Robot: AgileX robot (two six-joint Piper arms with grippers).
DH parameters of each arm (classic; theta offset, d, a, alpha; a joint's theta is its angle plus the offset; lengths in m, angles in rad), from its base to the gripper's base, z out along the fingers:
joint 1: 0 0.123 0 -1.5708
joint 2: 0.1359 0 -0.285 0
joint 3: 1.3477 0 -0.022 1.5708
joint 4: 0 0.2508 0 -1.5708
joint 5: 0 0 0.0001 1.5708
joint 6: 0 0.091 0 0
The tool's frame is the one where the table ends.
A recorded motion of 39 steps. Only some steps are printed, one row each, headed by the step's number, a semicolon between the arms.
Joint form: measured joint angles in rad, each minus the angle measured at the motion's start. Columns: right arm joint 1, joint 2, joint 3, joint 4, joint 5, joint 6; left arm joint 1, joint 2, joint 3, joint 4, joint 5, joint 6.
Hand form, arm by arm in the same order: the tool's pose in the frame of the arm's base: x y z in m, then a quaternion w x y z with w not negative. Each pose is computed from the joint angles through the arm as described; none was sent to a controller.
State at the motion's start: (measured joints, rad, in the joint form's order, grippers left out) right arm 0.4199 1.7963 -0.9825 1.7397 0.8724 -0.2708; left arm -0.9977 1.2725 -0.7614 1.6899 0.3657 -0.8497
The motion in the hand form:
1: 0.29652 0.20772 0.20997 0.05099 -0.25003 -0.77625 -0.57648; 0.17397 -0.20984 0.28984 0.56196 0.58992 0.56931 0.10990
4: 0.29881 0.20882 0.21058 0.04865 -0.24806 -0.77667 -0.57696; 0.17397 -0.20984 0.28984 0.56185 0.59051 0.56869 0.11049
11: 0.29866 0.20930 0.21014 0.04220 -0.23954 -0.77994 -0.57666; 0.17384 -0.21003 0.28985 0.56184 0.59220 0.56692 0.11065
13: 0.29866 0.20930 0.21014 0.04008 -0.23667 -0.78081 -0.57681; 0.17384 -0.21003 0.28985 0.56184 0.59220 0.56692 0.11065
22: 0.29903 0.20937 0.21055 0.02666 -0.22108 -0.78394 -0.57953; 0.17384 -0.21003 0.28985 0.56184 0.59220 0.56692 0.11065
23: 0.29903 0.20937 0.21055 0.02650 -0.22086 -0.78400 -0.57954; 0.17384 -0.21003 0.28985 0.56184 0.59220 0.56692 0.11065
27: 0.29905 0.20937 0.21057 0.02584 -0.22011 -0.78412 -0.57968; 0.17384 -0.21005 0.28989 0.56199 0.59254 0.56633 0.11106
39: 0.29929 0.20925 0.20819 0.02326 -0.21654 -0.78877 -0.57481; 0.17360 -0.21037 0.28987 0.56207 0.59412 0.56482 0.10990
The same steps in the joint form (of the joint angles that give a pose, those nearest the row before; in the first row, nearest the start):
1: 0.0000 0.0021 -0.0058 -0.0023 0.0000 0.0000; 0.0000 0.0000 0.0000 0.0036 0.0000 0.0043
4: 0.0005 0.0080 -0.0174 -0.0047 -0.0021 0.0000; 0.0000 0.0000 0.0000 0.0037 0.0000 0.0063
11: 0.0022 0.0089 -0.0174 -0.0048 -0.0044 -0.0223; 0.0000 0.0000 0.0000 0.0056 -0.0024 0.0087
13: 0.0022 0.0089 -0.0174 -0.0048 -0.0044 -0.0297; 0.0000 0.0000 0.0000 0.0056 -0.0024 0.0087
22: 0.0022 0.0089 -0.0175 0.0032 -0.0044 -0.0763; 0.0000 0.0000 0.0000 0.0056 -0.0024 0.0087
23: 0.0022 0.0089 -0.0175 0.0032 -0.0044 -0.0769; 0.0000 0.0000 0.0000 0.0056 -0.0024 0.0087
27: 0.0022 0.0089 -0.0174 0.0037 -0.0044 -0.0792; 0.0000 0.0000 0.0000 0.0073 -0.0024 0.0086
39: 0.0022 0.0133 -0.0174 -0.0065 -0.0100 -0.0863; 0.0000 0.0000 0.0000 0.0096 -0.0067 0.0088

